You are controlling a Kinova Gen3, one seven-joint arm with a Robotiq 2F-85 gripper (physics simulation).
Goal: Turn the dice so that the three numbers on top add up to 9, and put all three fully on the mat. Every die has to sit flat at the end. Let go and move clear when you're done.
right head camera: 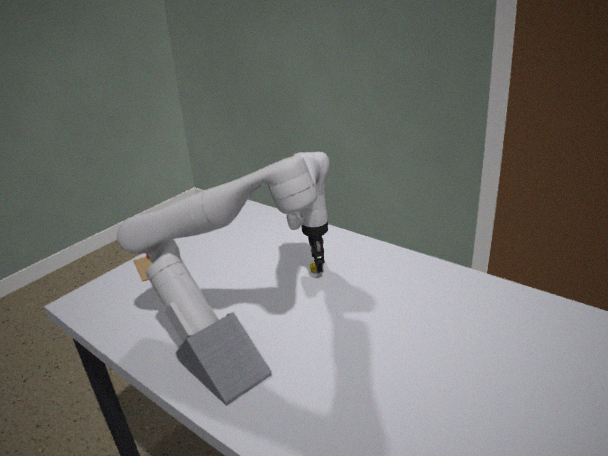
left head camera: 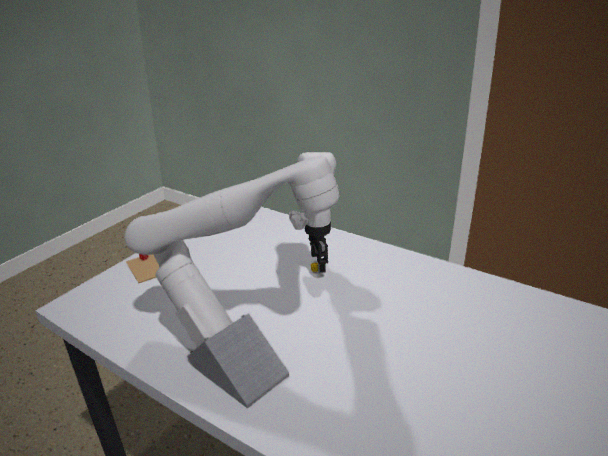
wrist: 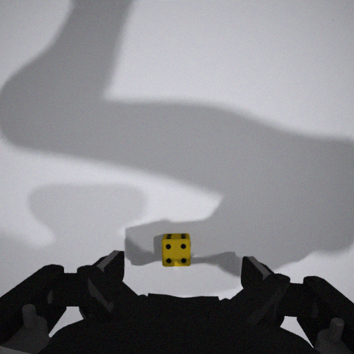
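Seen in the pictures: gripper, fingertip midpoint: (right head camera: pixel 317 264) (left head camera: pixel 318 264); arm's base at its link origin: (right head camera: pixel 203 332) (left head camera: pixel 217 334).
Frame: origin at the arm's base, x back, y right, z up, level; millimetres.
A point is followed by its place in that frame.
A yellow die (left head camera: pixel 314 267) {x -424, y -62, z -52 mm} (right head camera: pixel 313 268) {x -424, y -62, z -56 mm} (wrist: pixel 176 251) sits flat on the table. In the wrist view its large face towards the camera shows four pips; a narrow, foreshortened face with blurred pips shows along its upper edge. My gripper (left head camera: pixel 322 269) {x -445, y -65, z -52 mm} (right head camera: pixel 320 270) {x -445, y -65, z -52 mm} (wrist: pixel 182 267) is open, pointing down low over the die, which shows between the two spread fingers, nearer the left one. The tan mat (left head camera: pixel 141 272) {x -81, y -461, z -65 mm} (right head camera: pixel 140 268) {x -75, y -490, z -65 mm} lies at the far left, partly hidden by my arm. A red die (left head camera: pixel 143 257) {x -126, y -515, z -55 mm} (right head camera: pixel 148 256) is on its far part; its pips are too small to read. The third die does not show.
The white table (left head camera: pixel 450 350) {x -369, y 412, z -69 mm} (right head camera: pixel 450 360) {x -367, y 442, z -70 mm} carries my arm's grey angled base (left head camera: pixel 247 357) {x 3, y 104, z -5 mm} (right head camera: pixel 225 357) {x 13, y 103, z -4 mm} on its near side. My arm reaches over from the left, between the cameras and part of the mat. Arm shadows fall around the yellow die.
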